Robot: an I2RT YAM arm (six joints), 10 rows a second.
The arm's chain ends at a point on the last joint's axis. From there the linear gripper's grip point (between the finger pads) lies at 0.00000 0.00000 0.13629 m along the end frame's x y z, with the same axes.
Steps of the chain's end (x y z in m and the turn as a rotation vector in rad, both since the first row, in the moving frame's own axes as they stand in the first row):
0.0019 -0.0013 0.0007 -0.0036 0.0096 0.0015
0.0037 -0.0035 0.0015 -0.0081 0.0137 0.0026
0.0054 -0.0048 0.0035 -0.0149 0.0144 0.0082
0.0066 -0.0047 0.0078 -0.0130 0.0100 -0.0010
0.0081 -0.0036 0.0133 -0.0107 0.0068 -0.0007
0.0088 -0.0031 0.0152 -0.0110 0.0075 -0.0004
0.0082 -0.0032 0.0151 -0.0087 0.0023 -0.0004
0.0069 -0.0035 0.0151 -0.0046 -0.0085 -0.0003
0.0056 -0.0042 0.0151 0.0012 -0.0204 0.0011
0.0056 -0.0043 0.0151 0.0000 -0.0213 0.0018
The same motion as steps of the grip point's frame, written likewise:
0.0032 -0.0008 0.0007 -0.0036 0.0096 0.0015
0.0056 -0.0024 0.0015 -0.0081 0.0137 0.0026
0.0074 -0.0028 0.0035 -0.0149 0.0144 0.0082
0.0080 -0.0029 0.0078 -0.0130 0.0100 -0.0010
0.0090 -0.0021 0.0133 -0.0107 0.0068 -0.0007
0.0098 -0.0016 0.0152 -0.0110 0.0075 -0.0004
0.0085 -0.0020 0.0151 -0.0087 0.0023 -0.0004
0.0057 -0.0029 0.0151 -0.0046 -0.0085 -0.0003
0.0028 -0.0044 0.0151 0.0012 -0.0204 0.0011
0.0027 -0.0043 0.0151 0.0000 -0.0213 0.0018

